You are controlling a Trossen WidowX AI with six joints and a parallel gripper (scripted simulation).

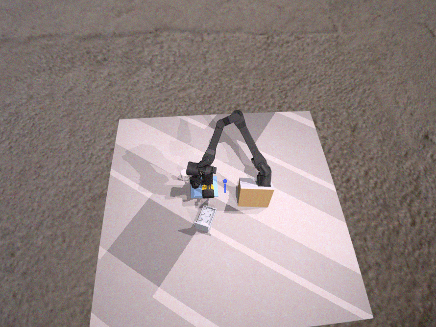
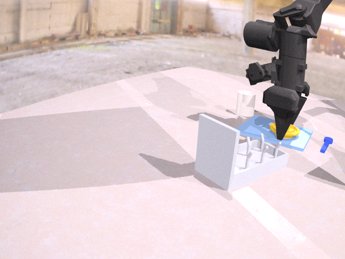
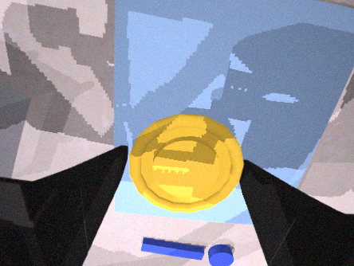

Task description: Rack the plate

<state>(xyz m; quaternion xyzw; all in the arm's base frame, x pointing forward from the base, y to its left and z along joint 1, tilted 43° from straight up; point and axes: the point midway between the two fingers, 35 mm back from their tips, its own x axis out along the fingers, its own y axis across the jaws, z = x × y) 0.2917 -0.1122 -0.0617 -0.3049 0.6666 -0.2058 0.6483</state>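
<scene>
My gripper tip is now 2 cm short of the light blue mat and 2 cm to the left of it. From my gripper tip the other things lie so: yellow plate: 1 cm above; white cup: 14 cm ahead, 7 cm to the right, 2 cm above; small blue spoon: 9 cm behind, 4 cm to the right.
</scene>
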